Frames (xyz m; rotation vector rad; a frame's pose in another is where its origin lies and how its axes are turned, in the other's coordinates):
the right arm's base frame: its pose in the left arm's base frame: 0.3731 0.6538 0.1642 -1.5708 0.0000 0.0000
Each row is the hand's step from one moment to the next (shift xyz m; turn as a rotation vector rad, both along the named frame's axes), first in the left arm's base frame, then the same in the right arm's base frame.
Working: the left arm's base frame: its pose in the right arm's base frame: -0.3731 0.1642 -0.6538 1.5708 0.0000 0.0000

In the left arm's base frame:
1: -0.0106 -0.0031 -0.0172 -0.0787 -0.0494 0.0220
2: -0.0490 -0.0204 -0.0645 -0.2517 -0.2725 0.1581
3: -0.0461 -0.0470 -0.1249 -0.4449 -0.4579 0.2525
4: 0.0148 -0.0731 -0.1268 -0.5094 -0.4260 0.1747
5: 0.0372 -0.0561 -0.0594 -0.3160 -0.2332 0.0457
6: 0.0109 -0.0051 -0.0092 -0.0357 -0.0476 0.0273
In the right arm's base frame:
1: -0.0106 0.0172 -0.0031 -0.0787 -0.0220 -0.0494
2: -0.0490 0.0645 -0.0204 -0.2517 -0.1581 -0.2725
3: -0.0461 0.1249 -0.0470 -0.4449 -0.2525 -0.4579
4: 0.0148 0.1268 -0.0731 -0.5094 -0.1747 -0.4260
5: 0.0372 0.0594 -0.0561 -0.3160 -0.0457 -0.2332
6: 0.0109 0.0092 -0.0051 -0.0357 -0.0273 -0.0476

